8 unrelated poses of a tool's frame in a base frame.
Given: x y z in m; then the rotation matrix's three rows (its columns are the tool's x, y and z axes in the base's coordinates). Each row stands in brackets.
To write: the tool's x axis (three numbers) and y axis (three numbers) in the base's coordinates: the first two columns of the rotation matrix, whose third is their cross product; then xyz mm. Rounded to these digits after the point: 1 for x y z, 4 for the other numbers.
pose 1, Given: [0.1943, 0.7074, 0.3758], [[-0.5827, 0.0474, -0.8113], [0.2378, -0.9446, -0.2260], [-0.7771, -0.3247, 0.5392]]
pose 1, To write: -0.5827, 0.2378, -0.7771, 0.0474, -0.9446, -0.3247, 194.3, 707.4, 375.8
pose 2, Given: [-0.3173, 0.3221, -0.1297], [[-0.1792, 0.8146, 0.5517], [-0.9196, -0.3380, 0.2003], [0.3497, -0.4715, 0.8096]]
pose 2, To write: -0.1792, -0.9196, 0.3497, 0.8146, -0.3380, -0.4715, -317.3, 322.1, -129.7
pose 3, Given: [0.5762, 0.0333, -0.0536], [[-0.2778, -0.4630, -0.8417], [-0.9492, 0.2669, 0.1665], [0.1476, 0.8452, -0.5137]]
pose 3, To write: -0.2778, -0.9492, 0.1476, -0.4630, 0.2669, 0.8452, 576.2, 33.3, -53.6
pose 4, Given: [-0.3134, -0.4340, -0.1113], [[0.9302, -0.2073, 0.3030], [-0.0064, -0.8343, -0.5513], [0.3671, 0.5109, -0.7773]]
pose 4, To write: 0.9302, -0.0064, 0.3671, -0.2073, -0.8343, 0.5109, -313.4, -434.0, -111.3
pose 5, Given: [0.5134, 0.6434, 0.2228], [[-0.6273, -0.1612, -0.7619], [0.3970, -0.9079, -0.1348], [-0.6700, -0.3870, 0.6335]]
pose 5, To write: -0.6273, 0.3970, -0.6700, -0.1612, -0.9079, -0.3870, 513.4, 643.4, 222.8
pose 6, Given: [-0.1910, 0.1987, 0.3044], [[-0.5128, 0.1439, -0.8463], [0.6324, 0.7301, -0.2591], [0.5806, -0.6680, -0.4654]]
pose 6, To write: -0.5128, 0.6324, 0.5806, 0.1439, 0.7301, -0.6680, -191.0, 198.7, 304.4
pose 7, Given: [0.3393, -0.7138, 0.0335], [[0.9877, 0.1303, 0.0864], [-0.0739, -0.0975, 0.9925], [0.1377, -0.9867, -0.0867]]
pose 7, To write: 0.9877, -0.0739, 0.1377, 0.1303, -0.0975, -0.9867, 339.3, -713.8, 33.5
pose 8, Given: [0.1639, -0.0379, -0.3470], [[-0.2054, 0.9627, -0.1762], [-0.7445, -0.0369, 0.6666], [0.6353, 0.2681, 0.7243]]
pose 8, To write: -0.2054, -0.7445, 0.6353, 0.9627, -0.0369, 0.2681, 163.9, -37.9, -347.0
